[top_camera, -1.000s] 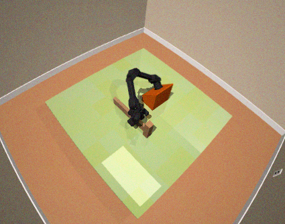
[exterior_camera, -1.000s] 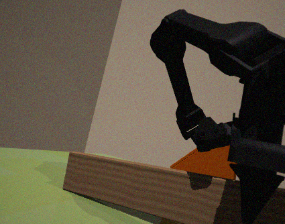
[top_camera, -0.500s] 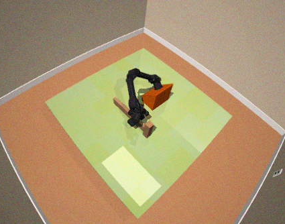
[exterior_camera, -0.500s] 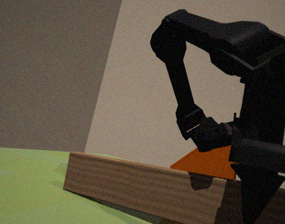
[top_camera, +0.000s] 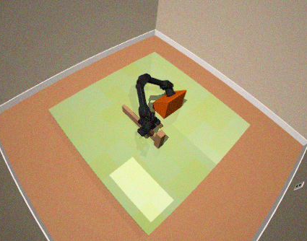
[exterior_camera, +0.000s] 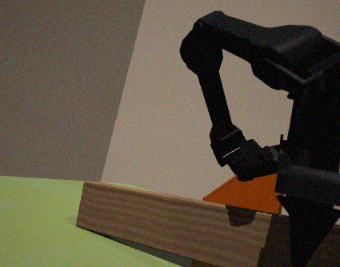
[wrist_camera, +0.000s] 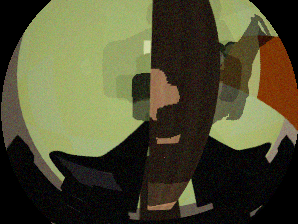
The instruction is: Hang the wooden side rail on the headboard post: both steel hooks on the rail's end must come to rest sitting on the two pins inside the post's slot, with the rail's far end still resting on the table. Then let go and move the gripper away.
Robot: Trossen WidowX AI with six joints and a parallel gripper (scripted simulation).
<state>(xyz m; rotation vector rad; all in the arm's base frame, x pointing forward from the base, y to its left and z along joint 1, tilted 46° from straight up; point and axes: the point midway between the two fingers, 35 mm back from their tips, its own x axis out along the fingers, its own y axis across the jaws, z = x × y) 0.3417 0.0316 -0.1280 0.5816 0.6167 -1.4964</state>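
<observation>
Now: the headboard post 11 cm to the left of my gripper tip and 4 cm above it.
</observation>
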